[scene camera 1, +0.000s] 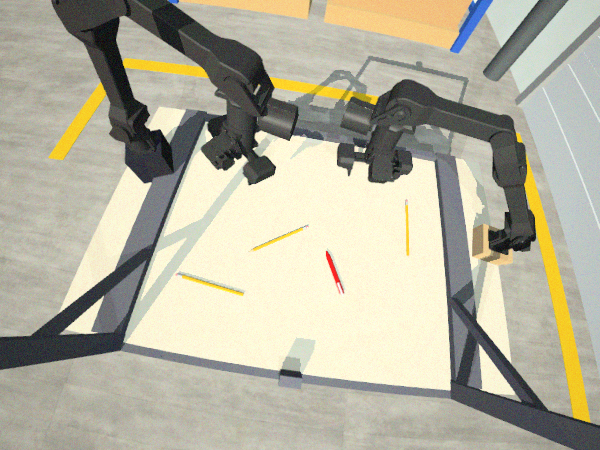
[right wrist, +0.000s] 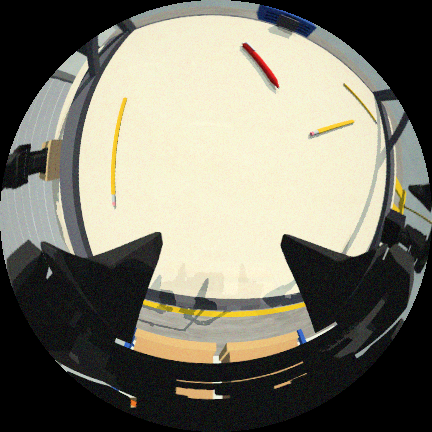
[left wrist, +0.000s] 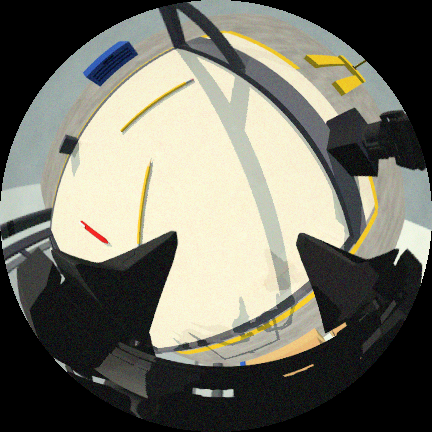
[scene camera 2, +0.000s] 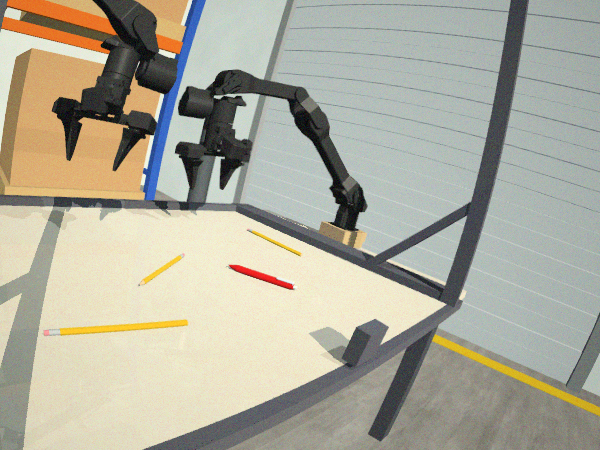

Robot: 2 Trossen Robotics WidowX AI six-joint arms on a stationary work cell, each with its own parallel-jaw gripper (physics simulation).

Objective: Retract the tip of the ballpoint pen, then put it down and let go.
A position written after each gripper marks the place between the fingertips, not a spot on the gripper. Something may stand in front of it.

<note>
The left gripper [scene camera 2: 90, 165] is open, holding nothing. The right gripper [scene camera 2: 206, 189] is open, holding nothing. Further things: a tan block [scene camera 1: 480, 242] and a grey block [scene camera 2: 366, 339].
The left gripper also shows in scene camera 1 [scene camera 1: 239, 171] and in the left wrist view [left wrist: 240, 238]. The right gripper shows as well in scene camera 1 [scene camera 1: 364, 177] and in the right wrist view [right wrist: 224, 240].
</note>
